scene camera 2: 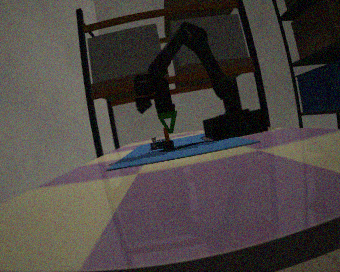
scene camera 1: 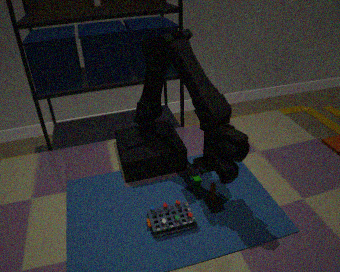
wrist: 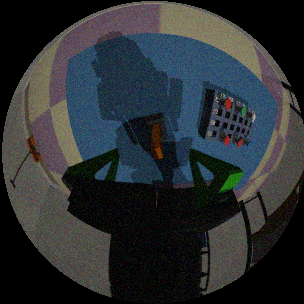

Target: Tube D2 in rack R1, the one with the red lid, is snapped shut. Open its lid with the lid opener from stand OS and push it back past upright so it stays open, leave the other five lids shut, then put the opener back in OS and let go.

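Places are measured from the arm's base along level axes (x down, y left, z ahead), in centimetres.
Pixels of known places: gripper, fingertip midpoint: [scene camera 2: 170, 133] [scene camera 1: 211, 186] [wrist: 153, 151]; arm's base at its link origin: [scene camera 2: 232, 114] [scene camera 1: 148, 137].
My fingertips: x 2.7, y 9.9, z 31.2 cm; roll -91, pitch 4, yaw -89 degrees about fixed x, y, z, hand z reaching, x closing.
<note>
Ahead of a thing's pixels: the offset from my fingertips to its middle. "spot": to the spot under its first point. Level surfaces: height alone.
My gripper [scene camera 1: 212, 187] [scene camera 2: 170, 131] [wrist: 153, 151] is open. Its green fingertips stand one on each side of the lid opener's orange handle {spot: dx -0.7, dy -0.6, dz +2.1 cm} [scene camera 1: 213, 189] [scene camera 2: 166, 134] [wrist: 157, 142], near its top, with gaps visible in the wrist view. The opener stands upright in the dark stand OS [scene camera 1: 216, 203] [wrist: 144, 127]. Rack R1 {dx +3.7, dy -15.4, dz +3.2 cm} [scene camera 1: 171, 222] [wrist: 232, 121] lies beside the stand, to the right in the wrist view. The red lid {dx +1.4, dy -11.8, dz +0.7 cm} [scene camera 1: 178, 203] [wrist: 227, 141] that appears to be D2 is down. Row and column labels are too dim to read.
Other red lids [scene camera 1: 165, 205] [scene camera 1: 190, 215] [wrist: 240, 143] [wrist: 228, 104], a green lid {dx +1.4, dy -14.4, dz +6.2 cm} [scene camera 1: 177, 217] [wrist: 243, 111] and a white lid {dx +1.4, dy -18.3, dz +5.8 cm} [scene camera 1: 164, 220] are on the rack. Rack and stand rest on the blue mat {dx +6.1 cm} [scene camera 1: 100, 225] [scene camera 2: 135, 159] [wrist: 82, 95]. A shelf unit [scene camera 1: 42, 120] stands behind the arm.
</note>
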